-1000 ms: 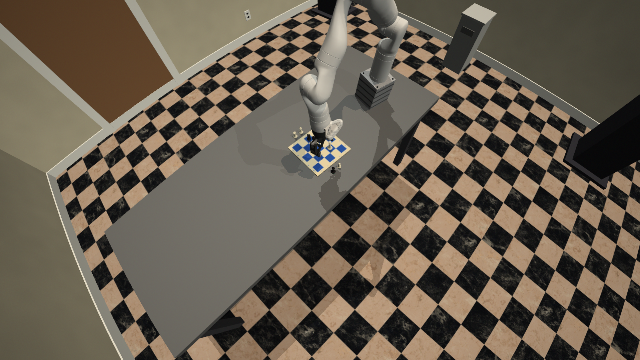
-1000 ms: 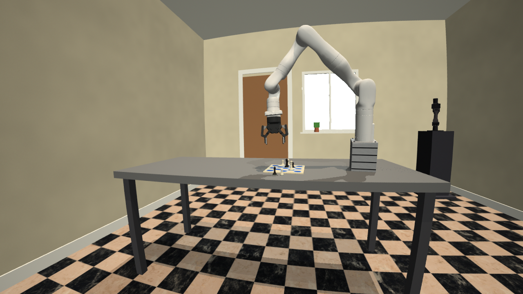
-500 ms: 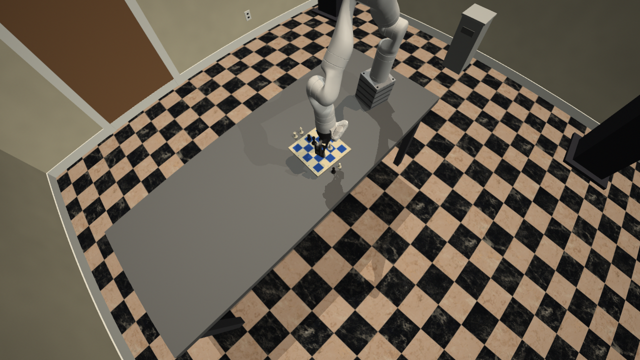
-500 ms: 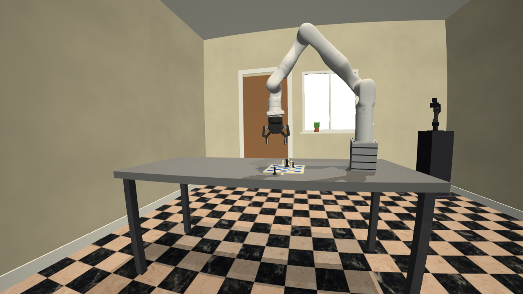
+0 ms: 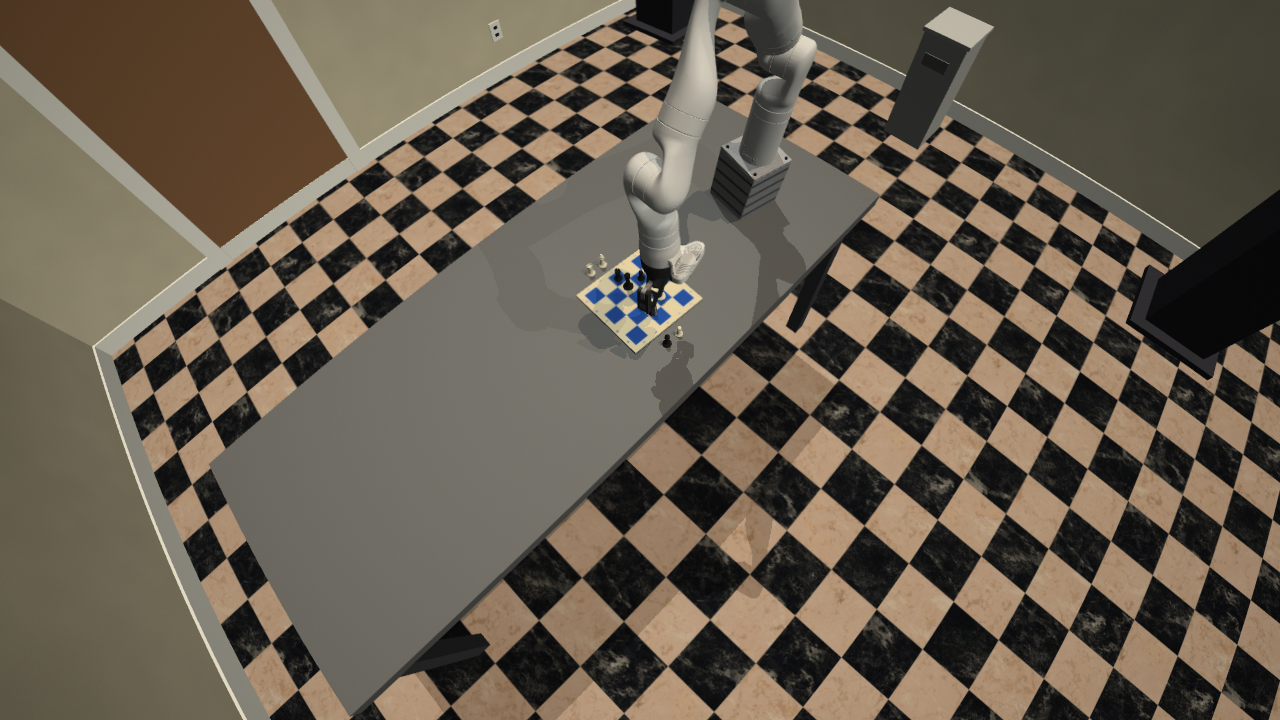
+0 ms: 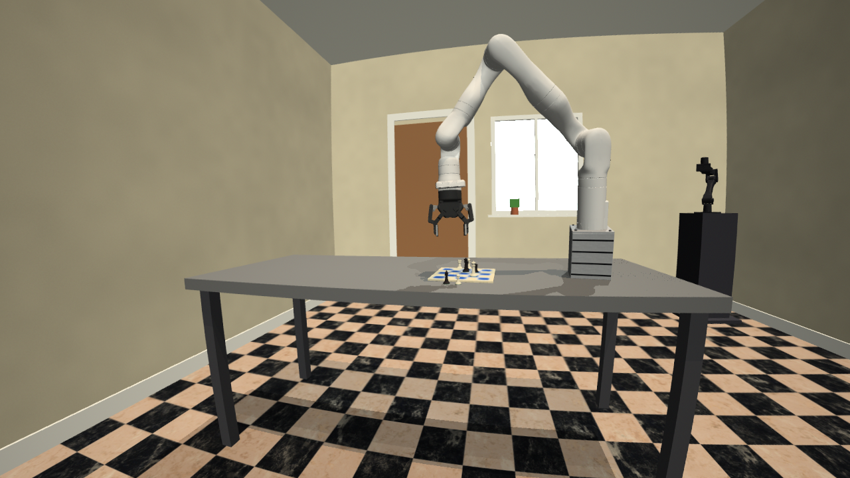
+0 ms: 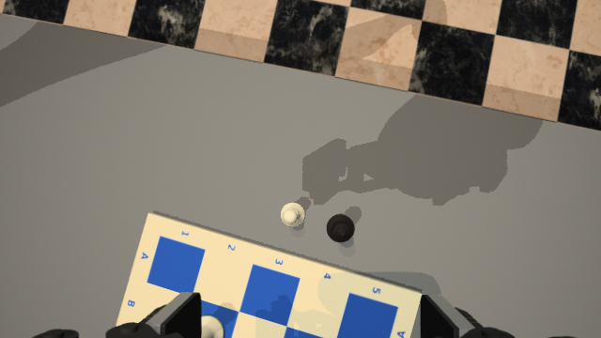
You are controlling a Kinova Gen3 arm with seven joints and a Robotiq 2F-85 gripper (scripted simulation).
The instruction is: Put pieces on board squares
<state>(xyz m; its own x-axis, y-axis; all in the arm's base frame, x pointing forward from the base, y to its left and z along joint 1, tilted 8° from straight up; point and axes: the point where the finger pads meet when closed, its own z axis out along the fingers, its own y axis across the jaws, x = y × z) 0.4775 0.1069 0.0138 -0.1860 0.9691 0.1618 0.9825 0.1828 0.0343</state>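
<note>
Now: hand 2 cm past the white pawn, 3 cm to the right of it and 14 cm above it. From my hand the other things lie so: chessboard 4 cm behind, 11 cm to the right, 16 cm below; tall white piece 7 cm behind, 7 cm to the right, 13 cm below; black bishop 1 cm ahead, 2 cm to the left, 14 cm below.
</note>
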